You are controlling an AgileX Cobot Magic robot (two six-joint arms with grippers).
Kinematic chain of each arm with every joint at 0, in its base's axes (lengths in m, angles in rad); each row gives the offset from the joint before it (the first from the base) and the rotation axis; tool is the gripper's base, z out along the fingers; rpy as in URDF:
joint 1: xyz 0 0 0.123 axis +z
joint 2: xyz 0 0 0 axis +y
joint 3: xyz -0.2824 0 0.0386 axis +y
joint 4: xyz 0.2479 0 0.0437 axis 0.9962 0 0.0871
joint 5: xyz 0 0 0 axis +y
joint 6: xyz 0.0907 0 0.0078 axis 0.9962 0 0.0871
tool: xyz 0 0 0 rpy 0 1.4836 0
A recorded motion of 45 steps. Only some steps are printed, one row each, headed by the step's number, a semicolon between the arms.
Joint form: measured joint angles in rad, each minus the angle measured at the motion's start. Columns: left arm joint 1, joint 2, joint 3, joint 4, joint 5, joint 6; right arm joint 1, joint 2, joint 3, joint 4, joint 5, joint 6.
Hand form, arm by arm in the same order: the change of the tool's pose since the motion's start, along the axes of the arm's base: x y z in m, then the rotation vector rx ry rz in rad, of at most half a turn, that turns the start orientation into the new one. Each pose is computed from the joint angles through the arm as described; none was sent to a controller.
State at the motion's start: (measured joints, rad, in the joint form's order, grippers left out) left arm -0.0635 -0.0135 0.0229 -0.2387 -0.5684 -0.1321; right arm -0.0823 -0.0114 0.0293 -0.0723 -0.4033 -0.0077
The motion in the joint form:
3: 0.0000 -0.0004 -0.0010 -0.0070 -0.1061 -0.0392; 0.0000 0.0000 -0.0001 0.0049 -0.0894 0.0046
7: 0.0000 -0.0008 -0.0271 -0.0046 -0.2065 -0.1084; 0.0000 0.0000 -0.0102 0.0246 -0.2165 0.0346
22: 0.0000 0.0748 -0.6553 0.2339 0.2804 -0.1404; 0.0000 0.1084 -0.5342 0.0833 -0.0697 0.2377
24: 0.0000 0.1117 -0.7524 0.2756 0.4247 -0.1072; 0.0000 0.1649 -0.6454 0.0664 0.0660 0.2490
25: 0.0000 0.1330 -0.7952 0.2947 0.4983 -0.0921; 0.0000 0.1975 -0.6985 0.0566 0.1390 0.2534
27: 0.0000 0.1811 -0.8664 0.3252 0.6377 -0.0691; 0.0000 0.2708 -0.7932 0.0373 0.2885 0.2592
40: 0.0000 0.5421 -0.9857 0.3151 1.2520 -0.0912; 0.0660 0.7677 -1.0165 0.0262 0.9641 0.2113
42: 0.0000 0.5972 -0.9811 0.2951 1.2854 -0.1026; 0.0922 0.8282 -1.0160 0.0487 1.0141 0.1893
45: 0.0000 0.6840 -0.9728 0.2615 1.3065 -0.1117; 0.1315 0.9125 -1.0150 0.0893 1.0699 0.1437
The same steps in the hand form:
3: -0.0062 0.0026 0.0074 -0.0459 -0.1072 0.0002; -0.0040 0.0006 0.0071 0.0011 -0.0895 0.0088
7: -0.0156 0.0048 0.0216 -0.1031 -0.2383 -0.0245; -0.0117 0.0009 0.0197 0.0337 -0.2288 0.0339
22: -0.0801 -0.0064 0.1709 0.1106 -0.3165 -0.0484; -0.0624 0.0021 0.1633 0.2195 -0.5084 0.1840
24: -0.0824 -0.0068 0.1872 0.1726 -0.2316 -0.0080; -0.0602 0.0026 0.1857 0.2250 -0.4273 0.1756
25: -0.0814 -0.0068 0.1936 0.2005 -0.1789 0.0110; -0.0569 0.0025 0.1955 0.2279 -0.3751 0.1669
27: -0.0747 -0.0063 0.2030 0.2438 -0.0614 0.0395; -0.0448 0.0015 0.2110 0.2362 -0.2487 0.1418
40: 0.0331 -0.0093 0.1755 0.2395 0.7930 -0.0383; 0.0937 -0.0032 0.1833 0.2832 0.6976 0.0374
42: 0.0495 -0.0113 0.1667 0.2183 0.8852 -0.0643; 0.1101 0.0016 0.1698 0.2751 0.8136 0.0580
45: 0.0747 -0.0149 0.1535 0.1901 1.0001 -0.1015; 0.1311 0.0110 0.1507 0.2484 0.9630 0.0993

